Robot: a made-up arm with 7 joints.
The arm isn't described. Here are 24 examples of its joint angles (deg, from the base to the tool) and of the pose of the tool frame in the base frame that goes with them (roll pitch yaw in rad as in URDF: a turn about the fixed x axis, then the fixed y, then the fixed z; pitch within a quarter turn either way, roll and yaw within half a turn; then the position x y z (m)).
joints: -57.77 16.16 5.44 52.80 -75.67 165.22 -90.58
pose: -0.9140 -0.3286 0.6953 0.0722 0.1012 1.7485
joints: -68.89 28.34 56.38 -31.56 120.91 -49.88 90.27
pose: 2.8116 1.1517 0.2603 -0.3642 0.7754 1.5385
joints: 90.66 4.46 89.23 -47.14 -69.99 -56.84 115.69
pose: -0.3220 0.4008 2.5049 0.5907 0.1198 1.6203
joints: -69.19 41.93 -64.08 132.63 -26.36 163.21 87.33
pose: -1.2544 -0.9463 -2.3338 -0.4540 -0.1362 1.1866
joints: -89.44 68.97 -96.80 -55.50 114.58 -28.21 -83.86
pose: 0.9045 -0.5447 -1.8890 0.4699 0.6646 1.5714
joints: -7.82 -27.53 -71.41 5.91 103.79 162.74 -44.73
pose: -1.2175 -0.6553 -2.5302 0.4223 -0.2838 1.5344
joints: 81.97 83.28 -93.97 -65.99 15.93 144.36 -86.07
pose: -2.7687 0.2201 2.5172 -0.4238 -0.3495 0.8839
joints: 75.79 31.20 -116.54 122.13 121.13 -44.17 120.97
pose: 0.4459 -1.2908 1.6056 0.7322 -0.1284 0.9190
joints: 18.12 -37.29 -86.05 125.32 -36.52 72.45 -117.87
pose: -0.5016 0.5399 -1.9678 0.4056 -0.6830 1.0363
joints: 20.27 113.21 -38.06 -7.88 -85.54 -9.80 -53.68
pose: -1.8278 0.4362 -0.8167 -0.8559 -0.1677 0.2880
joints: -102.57 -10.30 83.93 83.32 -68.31 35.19 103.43
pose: -2.4823 0.3852 -1.1895 0.7014 -0.2587 1.5886
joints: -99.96 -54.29 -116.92 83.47 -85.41 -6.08 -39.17
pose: 1.5876 -0.6804 0.6388 -0.7478 -0.1487 1.6411
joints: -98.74 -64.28 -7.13 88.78 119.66 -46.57 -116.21
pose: -2.7443 -0.8178 -0.1656 0.1384 -0.6225 0.4044
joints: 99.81 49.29 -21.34 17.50 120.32 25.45 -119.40
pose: 0.4268 -0.3640 -2.5100 0.1425 -0.4888 1.9456
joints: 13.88 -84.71 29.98 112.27 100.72 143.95 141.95
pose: -1.3389 1.0145 -1.8989 0.0183 0.2066 0.5985
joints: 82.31 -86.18 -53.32 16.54 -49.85 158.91 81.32
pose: 3.0062 0.2564 2.4222 0.1015 0.8342 1.0325
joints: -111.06 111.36 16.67 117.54 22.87 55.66 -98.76
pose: 1.1227 -0.7575 -1.4340 0.1819 0.3261 1.6028
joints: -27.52 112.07 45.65 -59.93 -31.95 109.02 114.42
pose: -2.8688 0.9652 -1.9094 -0.3708 -0.2776 0.4114
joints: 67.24 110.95 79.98 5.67 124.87 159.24 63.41
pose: -1.5074 -0.7621 -2.5958 -0.4520 -0.5151 0.5897
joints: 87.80 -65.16 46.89 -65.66 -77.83 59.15 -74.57
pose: 2.1220 -0.3209 0.3421 0.4759 0.0976 1.6767
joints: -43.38 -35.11 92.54 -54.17 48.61 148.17 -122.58
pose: -1.9895 0.5300 -1.7602 0.1131 -0.5244 1.3675
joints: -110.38 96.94 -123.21 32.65 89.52 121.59 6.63
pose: -0.5607 0.8786 1.3637 -0.1039 0.7769 0.5485
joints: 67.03 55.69 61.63 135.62 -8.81 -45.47 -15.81
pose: 0.7607 0.3026 -0.6479 -0.1000 0.4789 1.0911
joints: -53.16 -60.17 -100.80 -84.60 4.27 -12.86 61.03
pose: 2.6214 -0.4781 -1.2979 0.8013 0.0919 1.1670
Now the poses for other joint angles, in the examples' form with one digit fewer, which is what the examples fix.
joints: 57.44 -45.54 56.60 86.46 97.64 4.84 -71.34
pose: -2.249 -0.714 -3.072 -0.402 0.758 0.890
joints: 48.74 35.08 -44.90 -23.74 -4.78 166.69 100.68
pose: 1.188 0.539 2.930 -0.422 -0.384 1.362
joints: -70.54 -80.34 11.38 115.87 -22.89 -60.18 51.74
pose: 0.173 -1.130 3.025 -0.035 -0.095 0.351
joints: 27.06 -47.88 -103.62 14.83 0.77 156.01 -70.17
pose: -0.371 -0.298 1.391 0.466 0.225 1.559
